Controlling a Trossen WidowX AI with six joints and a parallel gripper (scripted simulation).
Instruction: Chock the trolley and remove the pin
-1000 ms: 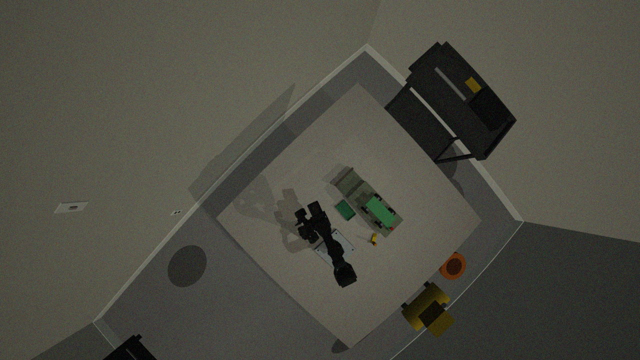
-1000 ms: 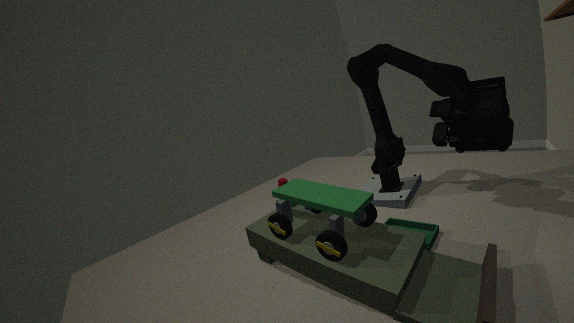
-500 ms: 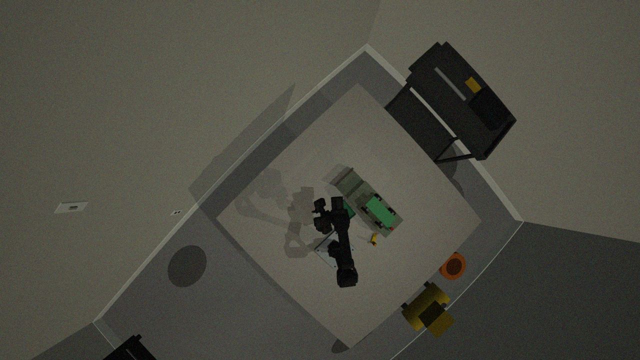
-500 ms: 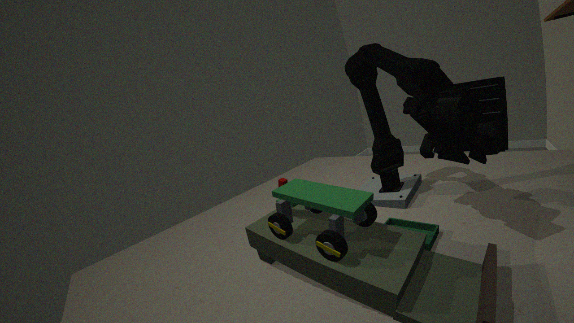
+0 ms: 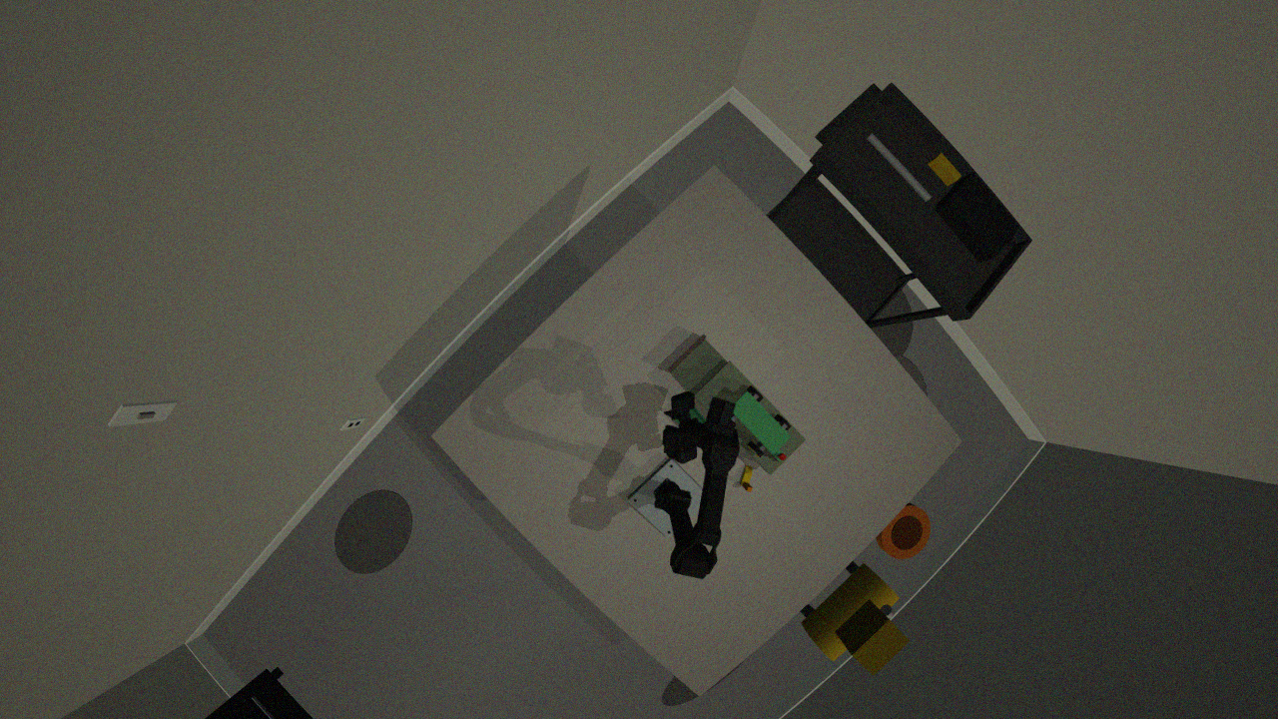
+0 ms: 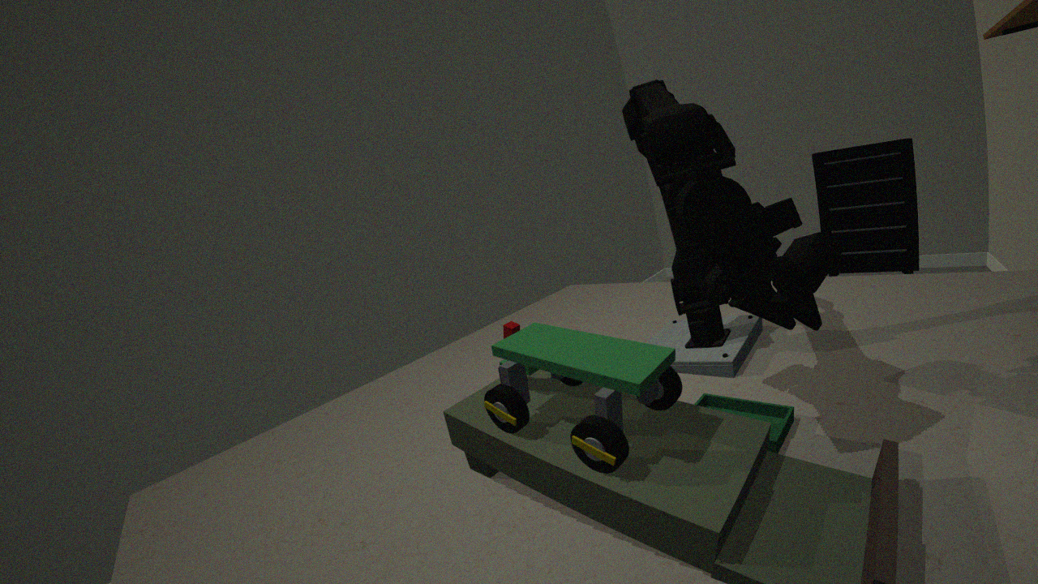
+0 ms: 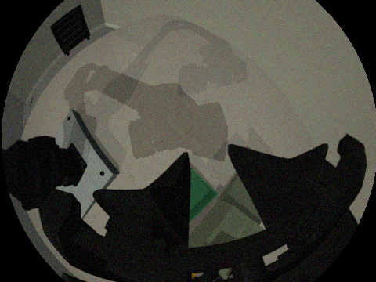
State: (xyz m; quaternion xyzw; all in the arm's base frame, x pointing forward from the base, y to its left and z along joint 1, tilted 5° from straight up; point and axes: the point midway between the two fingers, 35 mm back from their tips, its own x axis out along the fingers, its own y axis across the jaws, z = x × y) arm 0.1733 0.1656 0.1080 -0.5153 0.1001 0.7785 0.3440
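My gripper tip is now 3 cm short of the yellow chock, 33 cm to the left of it and 9 cm above it. The rest, counted from my gripper tip: trolley: 17 cm ahead, 20 cm to the right; then brown stop board: 18 cm ahead, 8 cm to the left, 8 cm below; then green tray: 4 cm ahead, 8 cm to the right, 12 cm below.
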